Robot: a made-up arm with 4 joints.
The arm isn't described. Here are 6 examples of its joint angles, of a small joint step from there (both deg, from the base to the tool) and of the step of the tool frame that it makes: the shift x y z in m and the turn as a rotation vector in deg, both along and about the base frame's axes.
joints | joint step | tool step
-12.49 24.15 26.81 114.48 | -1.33 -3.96 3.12 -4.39 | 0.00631 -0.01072 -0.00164 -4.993 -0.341 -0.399
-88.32 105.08 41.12 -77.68 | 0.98 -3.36 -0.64 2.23 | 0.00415 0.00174 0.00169 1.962 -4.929 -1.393
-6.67 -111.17 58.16 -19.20 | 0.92 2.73 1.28 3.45 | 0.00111 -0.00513 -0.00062 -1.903 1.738 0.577
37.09 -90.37 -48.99 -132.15 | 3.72 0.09 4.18 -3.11 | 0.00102 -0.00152 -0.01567 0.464 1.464 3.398
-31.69 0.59 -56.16 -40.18 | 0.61 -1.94 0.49 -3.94 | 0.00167 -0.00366 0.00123 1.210 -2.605 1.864
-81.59 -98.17 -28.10 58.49 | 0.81 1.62 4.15 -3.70 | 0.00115 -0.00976 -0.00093 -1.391 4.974 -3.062
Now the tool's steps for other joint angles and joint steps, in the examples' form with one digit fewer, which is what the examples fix.
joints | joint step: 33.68 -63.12 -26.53 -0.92 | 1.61 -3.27 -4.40 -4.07
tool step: -0.0020 -0.0107 0.0041 3.06 -4.28 -1.91
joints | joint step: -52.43 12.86 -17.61 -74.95 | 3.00 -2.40 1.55 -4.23
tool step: 0.0040 -0.0048 0.0072 2.22 0.01 2.30
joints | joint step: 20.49 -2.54 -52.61 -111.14 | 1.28 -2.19 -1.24 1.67
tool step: 0.0014 -0.0073 0.0015 2.12 2.54 -2.29
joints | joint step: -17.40 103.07 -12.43 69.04 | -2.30 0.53 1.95 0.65
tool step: 0.0009 0.0018 -0.0080 -1.46 -1.77 0.23
